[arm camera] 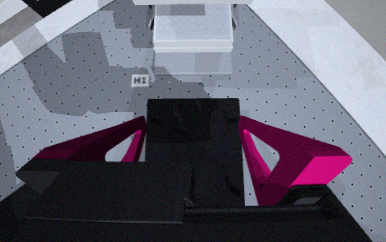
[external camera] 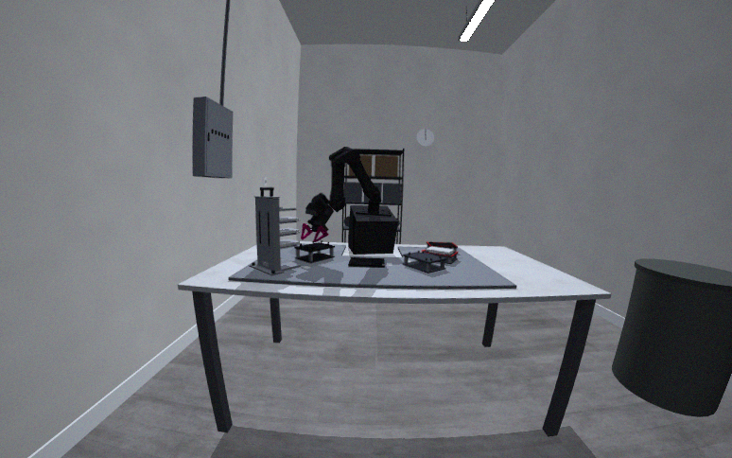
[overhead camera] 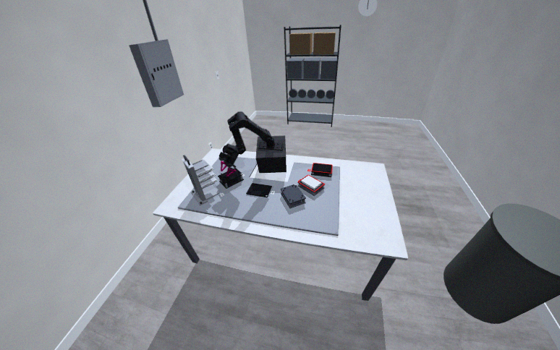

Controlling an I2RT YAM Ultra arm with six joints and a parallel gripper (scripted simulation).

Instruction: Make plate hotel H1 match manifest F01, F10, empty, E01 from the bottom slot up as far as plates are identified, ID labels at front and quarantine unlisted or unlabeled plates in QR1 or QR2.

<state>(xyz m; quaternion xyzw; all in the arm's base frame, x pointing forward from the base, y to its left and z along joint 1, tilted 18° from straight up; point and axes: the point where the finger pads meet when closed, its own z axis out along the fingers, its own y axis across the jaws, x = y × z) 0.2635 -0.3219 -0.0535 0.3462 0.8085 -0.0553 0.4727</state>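
The black regrip nest lies 3 cm behind my hand, 2 cm to the left of it and 5 cm below it. The rest, counted from my hand: H1 tag (14 cm ahead, 1 cm to the left, 10 cm below).
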